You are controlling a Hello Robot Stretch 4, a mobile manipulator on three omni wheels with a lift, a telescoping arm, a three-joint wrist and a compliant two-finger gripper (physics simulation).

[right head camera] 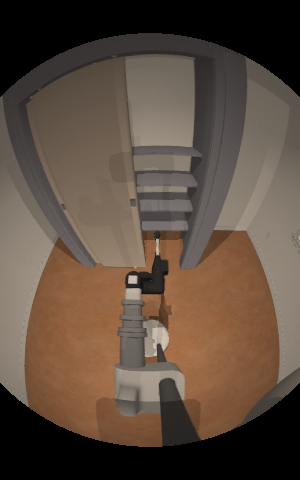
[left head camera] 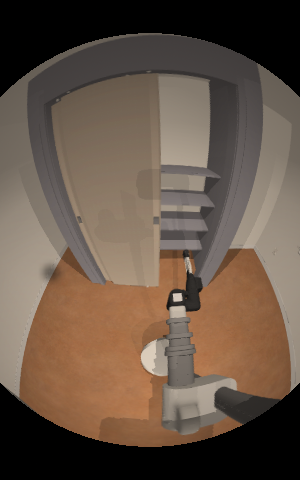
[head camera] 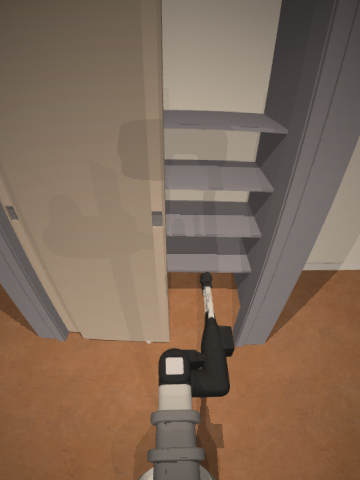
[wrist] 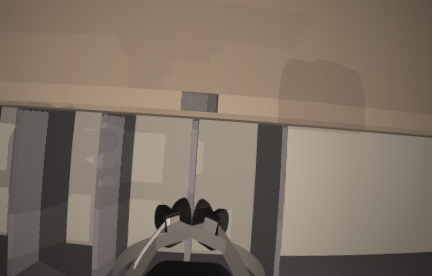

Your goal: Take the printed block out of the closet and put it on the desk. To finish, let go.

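Where they show: gripper, fingertip midpoint: (right head camera: 156, 232) (left head camera: 184, 250) (head camera: 205, 275) (wrist: 191, 214); robot's base, link origin: (right head camera: 148, 336) (left head camera: 161, 355).
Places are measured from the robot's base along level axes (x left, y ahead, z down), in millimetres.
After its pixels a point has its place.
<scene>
The closet (head camera: 305, 165) @[x -460, y 840, z -1252 mm] (left head camera: 250, 150) @[x -551, y 850, z -1584 mm] (right head camera: 230, 130) @[x -547, y 850, z -1557 mm] stands partly open on its right side. Several grey shelves show there, among them the top shelf (head camera: 215, 120) @[x -214, y 1303, z -1293 mm] (left head camera: 185, 170) @[x -220, y 1260, z -1293 mm] (right head camera: 162, 150) @[x -193, y 1261, z -1293 mm]. The printed block does not show on the visible parts of the shelves, and the desk does not show. My gripper (head camera: 206, 279) @[x -99, y 583, z -995 mm] (left head camera: 186, 253) @[x -99, y 583, z -995 mm] (right head camera: 157, 234) @[x -99, y 583, z -995 mm] (wrist: 191, 214) @[x -99, y 583, z -995 mm] is shut, its dark fingertips together with nothing seen between them. It is in front of the open part of the closet, a little apart from the shelves. In the wrist view the fingertips overlap a thin shelf edge.
A tan sliding door (head camera: 80, 125) @[x 296, y 902, z -1361 mm] (left head camera: 110, 175) @[x 339, y 903, z -1346 mm] (right head camera: 85, 165) @[x 338, y 903, z -1326 mm] (wrist: 240, 35) @[x 218, y 898, z -1071 mm] covers the closet's left part; its recessed handle (head camera: 157, 218) @[x 58, y 903, z -990 mm] (wrist: 199, 101) @[x 61, y 903, z -991 mm] is beside the opening. The closet's grey right post is right of my wrist. A white round object (left head camera: 155, 357) @[x 65, y -4, z -187 mm] (right head camera: 157, 340) @[x -92, y -29, z -187 mm] is low beside the arm.
</scene>
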